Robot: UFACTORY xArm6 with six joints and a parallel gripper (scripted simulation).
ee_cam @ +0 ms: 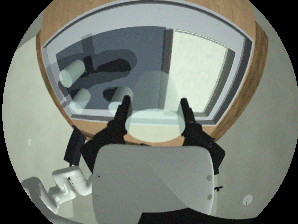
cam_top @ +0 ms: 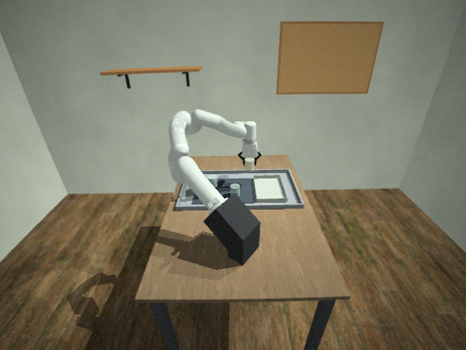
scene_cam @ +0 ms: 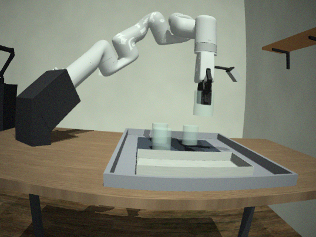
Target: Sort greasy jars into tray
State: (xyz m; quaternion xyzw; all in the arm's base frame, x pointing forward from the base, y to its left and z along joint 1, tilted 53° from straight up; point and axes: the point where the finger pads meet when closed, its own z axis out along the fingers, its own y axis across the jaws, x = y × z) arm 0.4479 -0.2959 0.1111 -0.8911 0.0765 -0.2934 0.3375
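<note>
My hand is 18 cm above the pale tray, 14 cm to the left of it and 4 cm past it. The rest, counted from my hand: dark drying mat (19 cm below, 18 cm to the left, 6 cm behind).
</note>
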